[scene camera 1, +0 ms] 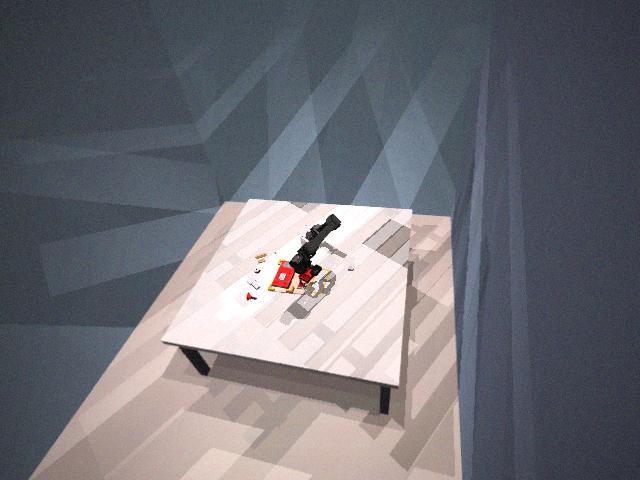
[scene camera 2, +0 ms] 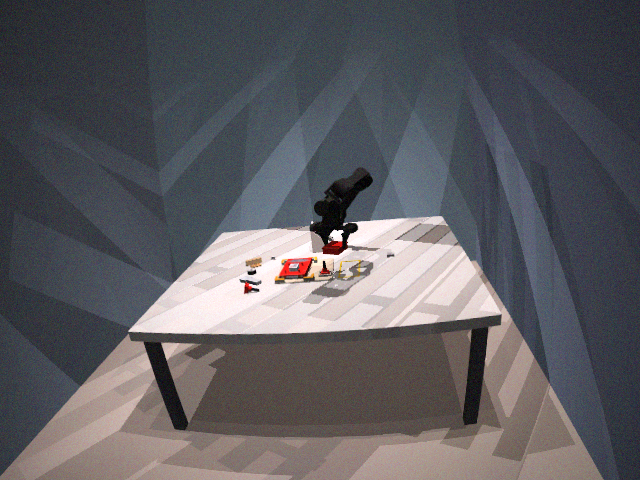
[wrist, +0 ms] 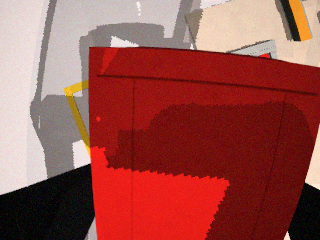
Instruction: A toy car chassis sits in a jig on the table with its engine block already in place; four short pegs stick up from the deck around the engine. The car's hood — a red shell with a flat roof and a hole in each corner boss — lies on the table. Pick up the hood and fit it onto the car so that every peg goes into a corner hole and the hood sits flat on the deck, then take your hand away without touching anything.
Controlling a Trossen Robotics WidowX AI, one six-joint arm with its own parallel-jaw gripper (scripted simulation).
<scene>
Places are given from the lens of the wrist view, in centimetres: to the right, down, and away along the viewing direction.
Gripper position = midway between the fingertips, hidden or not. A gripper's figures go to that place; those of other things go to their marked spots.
my gripper [wrist: 197, 184]: 1, 2, 10
red hood [wrist: 178, 136]: 0, 0, 8
</scene>
